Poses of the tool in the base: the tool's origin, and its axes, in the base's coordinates. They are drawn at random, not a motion.
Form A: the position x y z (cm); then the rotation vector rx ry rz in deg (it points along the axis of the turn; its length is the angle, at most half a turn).
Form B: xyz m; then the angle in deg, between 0 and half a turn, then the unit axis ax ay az. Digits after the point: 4 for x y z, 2 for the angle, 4 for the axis.
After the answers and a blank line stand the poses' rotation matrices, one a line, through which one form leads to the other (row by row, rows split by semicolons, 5 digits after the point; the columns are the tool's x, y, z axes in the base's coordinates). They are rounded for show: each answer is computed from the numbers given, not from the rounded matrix.
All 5 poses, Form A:
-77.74 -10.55 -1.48 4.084 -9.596 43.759
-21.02 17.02 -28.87 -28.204 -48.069 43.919
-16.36 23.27 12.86 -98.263 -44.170 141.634
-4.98 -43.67 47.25 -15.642 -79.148 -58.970
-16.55 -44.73 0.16 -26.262 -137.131 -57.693
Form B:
-0.7774 -0.1055 -0.0148 44.98 0.0908 -0.2133 0.9728
-0.2102 0.1702 -0.2887 70.96 -0.3975 -0.6774 0.6189
-0.1636 0.2327 0.1286 177.95 -0.5522 -0.2482 0.7959
-0.0498 -0.4367 0.4725 99.93 -0.1565 -0.7920 -0.5901
-0.1655 -0.4473 0.0016 151.07 -0.1738 -0.9077 -0.3819

0.70971 -0.69333 -0.12495; 0.68199 0.72062 -0.12492; 0.17665 0.00344 0.98427
0.43271 -0.40367 -0.80611; 0.76649 0.63545 0.09323; 0.47461 -0.65822 0.58437
-0.38973 0.24559 -0.88758; 0.30248 -0.87618 -0.37525; -0.86984 -0.41472 0.26719
-0.14376 0.72661 -0.67184; -0.43590 0.56300 0.70216; 0.88844 0.39380 0.23579
-0.81857 0.48062 -0.31456; 0.11118 0.66985 0.73412; 0.56354 0.56596 -0.60176

